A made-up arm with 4 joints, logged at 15 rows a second.
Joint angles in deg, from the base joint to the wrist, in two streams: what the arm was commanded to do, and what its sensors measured. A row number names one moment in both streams.
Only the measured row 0 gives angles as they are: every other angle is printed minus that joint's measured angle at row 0.
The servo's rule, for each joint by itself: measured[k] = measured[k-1] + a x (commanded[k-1-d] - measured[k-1]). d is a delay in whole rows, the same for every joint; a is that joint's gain. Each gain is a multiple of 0.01, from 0.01 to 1. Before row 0 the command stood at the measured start. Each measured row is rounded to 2 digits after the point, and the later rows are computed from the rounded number. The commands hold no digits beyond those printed.
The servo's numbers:
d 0
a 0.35 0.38 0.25 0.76
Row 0, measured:
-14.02, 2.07, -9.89, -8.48
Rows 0 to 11, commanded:
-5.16, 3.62, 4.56, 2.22
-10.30, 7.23, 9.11, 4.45
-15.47, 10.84, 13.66, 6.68
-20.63, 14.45, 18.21, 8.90
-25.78, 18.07, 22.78, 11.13
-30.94, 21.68, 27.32, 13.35
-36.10, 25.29, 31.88, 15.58
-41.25, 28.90, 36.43, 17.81
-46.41, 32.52, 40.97, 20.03
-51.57, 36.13, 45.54, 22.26
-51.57, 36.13, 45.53, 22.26
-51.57, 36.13, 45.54, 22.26
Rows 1 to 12, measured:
-1.81, 1.38, 1.14, 1.69
-4.78, 3.60, 3.13, 3.79
-8.52, 6.35, 5.76, 5.99
-12.76, 9.43, 8.87, 8.20
-17.32, 12.71, 12.35, 10.43
-22.09, 16.12, 16.09, 12.65
-26.99, 19.60, 20.04, 14.88
-31.98, 23.13, 24.14, 17.11
-37.03, 26.70, 28.35, 19.33
-42.12, 30.28, 32.65, 21.56
-45.43, 32.50, 35.87, 22.09
-47.58, 33.88, 38.29, 22.22

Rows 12 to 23, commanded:
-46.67, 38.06, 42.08, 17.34
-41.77, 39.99, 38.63, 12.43
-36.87, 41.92, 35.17, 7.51
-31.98, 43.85, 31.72, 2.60
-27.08, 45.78, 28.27, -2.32
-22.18, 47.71, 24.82, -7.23
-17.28, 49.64, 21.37, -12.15
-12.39, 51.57, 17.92, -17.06
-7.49, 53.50, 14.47, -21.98
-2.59, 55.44, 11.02, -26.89
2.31, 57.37, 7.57, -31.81
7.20, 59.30, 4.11, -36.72
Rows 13 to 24, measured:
-47.26, 35.47, 39.24, 18.51
-45.34, 37.19, 39.09, 13.89
-42.38, 38.99, 38.11, 9.04
-38.74, 40.84, 36.51, 4.15
-34.66, 42.72, 34.45, -0.77
-30.29, 44.62, 32.04, -5.68
-25.74, 46.53, 29.37, -10.60
-21.07, 48.45, 26.51, -15.51
-16.32, 50.37, 23.50, -20.43
-11.51, 52.30, 20.38, -25.34
-6.67, 54.23, 17.18, -30.26
-1.82, 56.16, 13.91, -35.17

